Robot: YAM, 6 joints.
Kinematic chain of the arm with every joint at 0, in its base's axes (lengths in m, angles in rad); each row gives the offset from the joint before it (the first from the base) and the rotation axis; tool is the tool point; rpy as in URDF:
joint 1: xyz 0 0 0.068 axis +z
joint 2: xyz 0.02 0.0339 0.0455 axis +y
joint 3: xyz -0.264 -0.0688 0 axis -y
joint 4: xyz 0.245 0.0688 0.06 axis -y
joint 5: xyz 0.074 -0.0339 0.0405 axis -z
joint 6: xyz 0.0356 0 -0.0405 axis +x
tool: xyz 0 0 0 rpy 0 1.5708 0
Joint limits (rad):
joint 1: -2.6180..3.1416
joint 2: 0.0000..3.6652
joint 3: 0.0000..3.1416
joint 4: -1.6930..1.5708
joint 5: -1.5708..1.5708
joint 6: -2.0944..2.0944
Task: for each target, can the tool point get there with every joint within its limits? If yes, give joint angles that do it. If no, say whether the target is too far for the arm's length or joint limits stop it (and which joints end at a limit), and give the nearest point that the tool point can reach.
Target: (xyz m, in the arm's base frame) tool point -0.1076 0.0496 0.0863
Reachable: yes | joints 2.7041 1.3035 0.3060 -0.7115 -0.0176 1.6541
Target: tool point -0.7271 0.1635 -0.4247
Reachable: no: too far | nearest point -0.5158 0.1160 -0.2476 | short by 0.280 m
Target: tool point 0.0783 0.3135 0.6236
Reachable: yes | joints -1.7901 0.8294 2.7508 -0.1258 -0.2328 -0.9700
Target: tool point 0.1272 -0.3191 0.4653
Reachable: yes | joints -1.2635 1.6478 1.9675 -0.7932 -0.7690 -1.7414
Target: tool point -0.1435 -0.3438 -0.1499
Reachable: yes | joints -2.0344 2.8793 1.2410 0.6371 -0.7941 1.0803
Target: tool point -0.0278 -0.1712 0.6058
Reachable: yes | joints -1.5469 1.2961 2.0570 -0.4699 1.1095 -1.5631
